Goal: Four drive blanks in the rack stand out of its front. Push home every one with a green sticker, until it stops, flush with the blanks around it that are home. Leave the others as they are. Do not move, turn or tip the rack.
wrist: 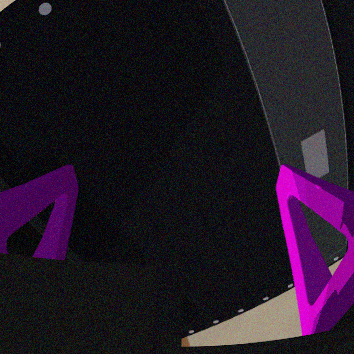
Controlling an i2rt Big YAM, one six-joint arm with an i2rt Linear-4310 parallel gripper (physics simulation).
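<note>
My gripper (176, 175) is wide open in the wrist view, with one magenta finger at the left edge and the other, brightly lit, at the right. Nothing is between the fingers. Behind and between them is a very dark, nearly black area. I cannot tell whether it is part of the rack. No drive blank and no green sticker can be made out in this view, so how the blanks stand cannot be told.
A dark grey curved band (295, 65) runs down the upper right, with a pale grey patch (316, 154) on it. A beige surface (250, 327) with small pale dots along its edge shows at the lower right. A grey round spot (45, 8) is at the upper left.
</note>
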